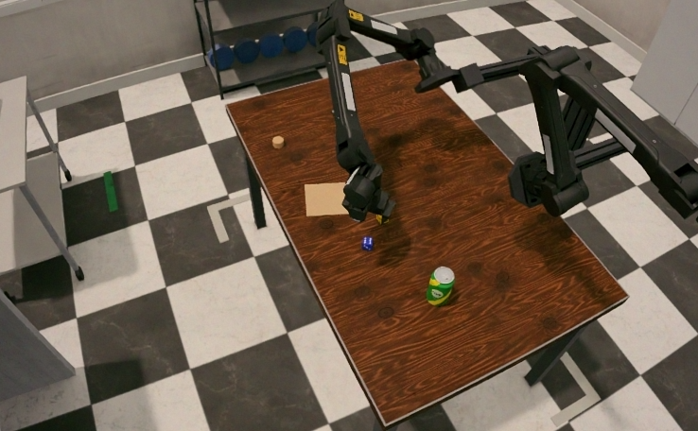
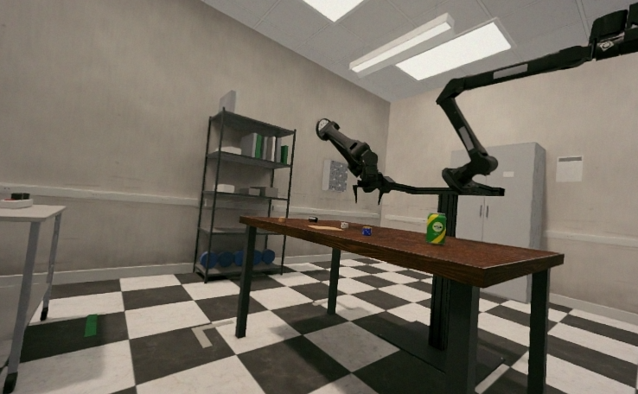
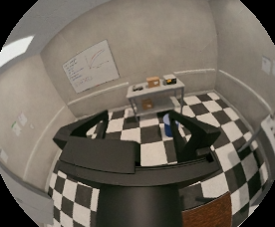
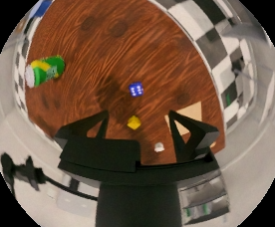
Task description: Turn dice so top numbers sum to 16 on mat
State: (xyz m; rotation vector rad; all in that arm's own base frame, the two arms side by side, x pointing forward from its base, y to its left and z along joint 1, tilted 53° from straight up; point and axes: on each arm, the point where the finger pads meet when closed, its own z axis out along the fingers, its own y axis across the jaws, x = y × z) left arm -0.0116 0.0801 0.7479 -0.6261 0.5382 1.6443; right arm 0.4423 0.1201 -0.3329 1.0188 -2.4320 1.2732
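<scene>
The blue die is 13 cm below my right hand and 1 cm behind it. The rest, counted from my right hand: yellow die 13 cm below, 10 cm behind, 7 cm to the right; then tan mat 23 cm to the right, 14 cm below, 3 cm ahead; then white die 26 cm to the right, 14 cm behind, 13 cm below.
</scene>
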